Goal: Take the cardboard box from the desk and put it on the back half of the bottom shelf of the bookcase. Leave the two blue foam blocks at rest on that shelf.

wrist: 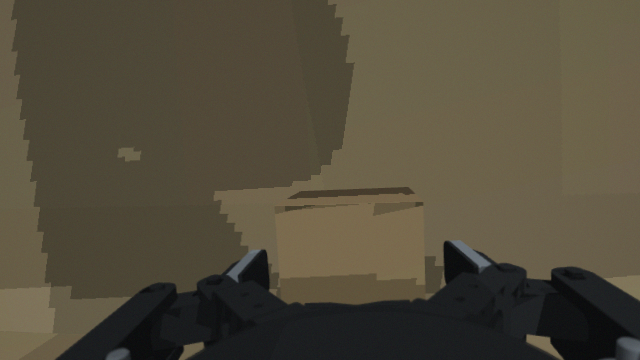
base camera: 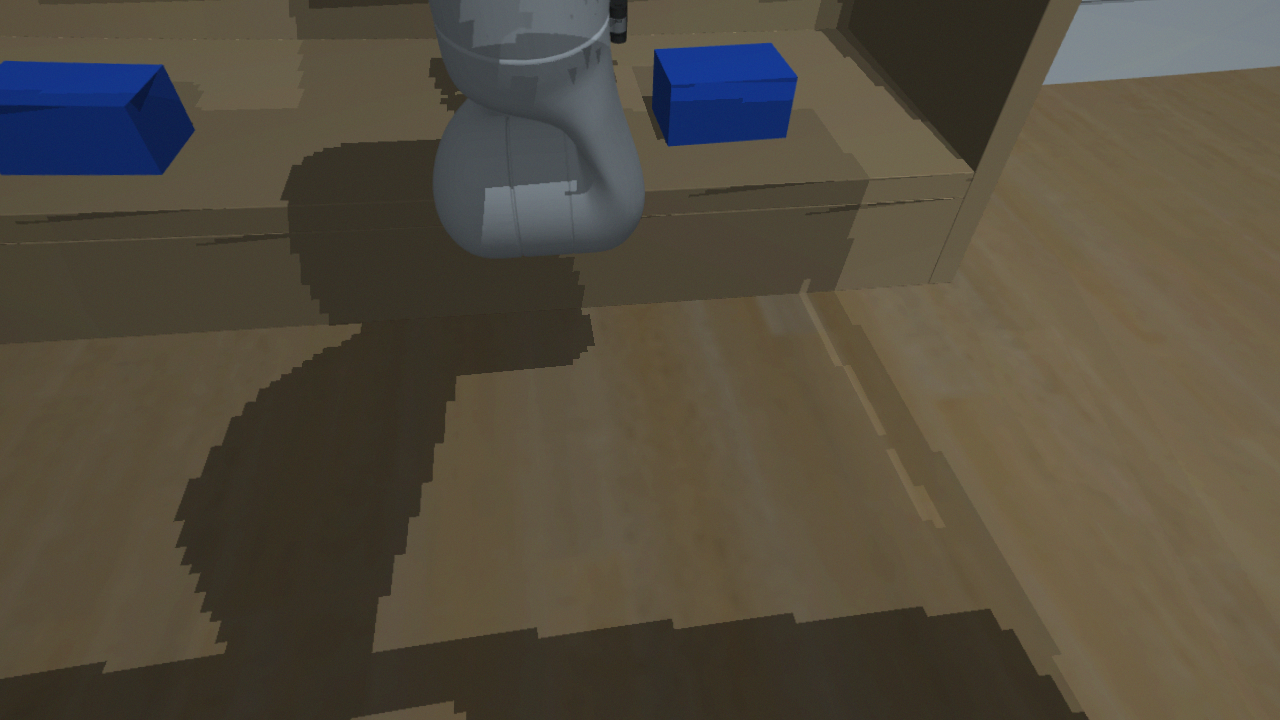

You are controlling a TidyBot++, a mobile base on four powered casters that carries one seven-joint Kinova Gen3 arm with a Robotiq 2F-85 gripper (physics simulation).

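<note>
The cardboard box shows between and beyond the fingertips in the wrist view, with a gap on each side. It appears upright on the bottom shelf, towards the back panel; how far back is hard to tell. My gripper is open around it and holds nothing. The arm hides the gripper and box in the base camera view. One blue foam block rests on the shelf to the right of the arm. The other blue foam block rests on the shelf at the left, partly cut off by the view's edge.
The arm reaches into the bookcase between the two blocks. The bookcase's right side panel stands right of the right block. The back panel rises beyond the box. Wooden floor lies in front, with the arm's shadow across it.
</note>
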